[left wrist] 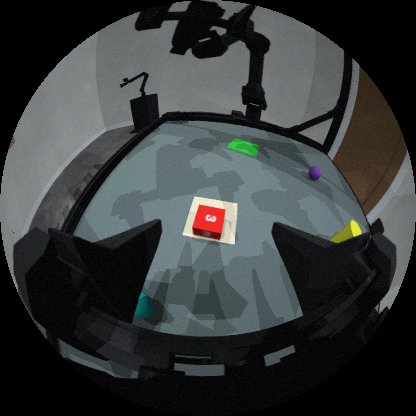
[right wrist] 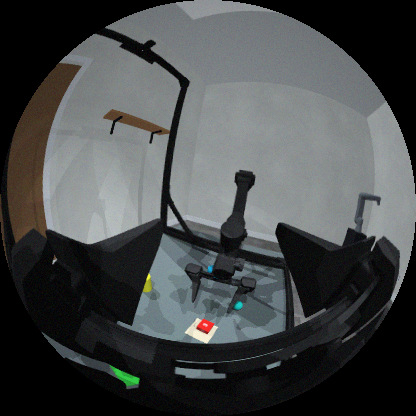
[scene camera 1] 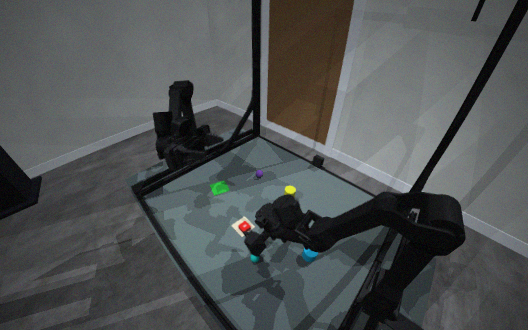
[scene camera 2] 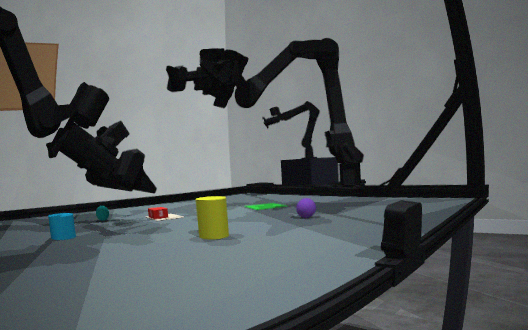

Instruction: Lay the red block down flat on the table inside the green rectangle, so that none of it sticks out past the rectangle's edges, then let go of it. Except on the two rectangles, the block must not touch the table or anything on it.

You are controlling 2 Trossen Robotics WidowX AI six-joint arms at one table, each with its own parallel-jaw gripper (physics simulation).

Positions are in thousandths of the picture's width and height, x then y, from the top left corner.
Scene:
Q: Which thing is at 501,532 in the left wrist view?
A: A red block.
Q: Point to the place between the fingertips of my right gripper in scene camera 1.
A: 406,444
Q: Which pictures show my left gripper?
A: The left wrist view, the right wrist view, scene camera 1 and scene camera 2: all of them.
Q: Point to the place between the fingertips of my right gripper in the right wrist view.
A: At 535,544

